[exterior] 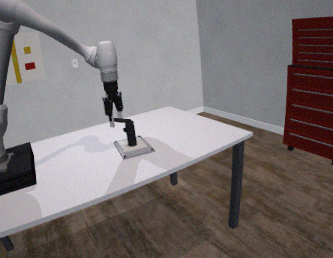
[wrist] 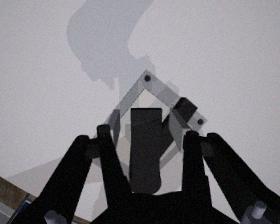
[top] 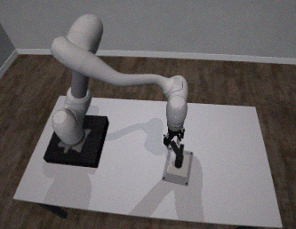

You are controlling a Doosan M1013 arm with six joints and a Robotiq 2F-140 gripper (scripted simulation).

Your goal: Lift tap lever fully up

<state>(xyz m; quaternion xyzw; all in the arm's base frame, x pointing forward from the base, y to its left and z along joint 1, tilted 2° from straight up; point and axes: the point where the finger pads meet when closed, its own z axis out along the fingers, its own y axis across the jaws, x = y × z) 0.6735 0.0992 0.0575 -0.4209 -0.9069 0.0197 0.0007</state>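
The lever lies 30 mm to the right of my hand and 20 mm ahead of it. Also, from my hand: tap (50 mm to the right, 50 mm below, 40 mm ahead).
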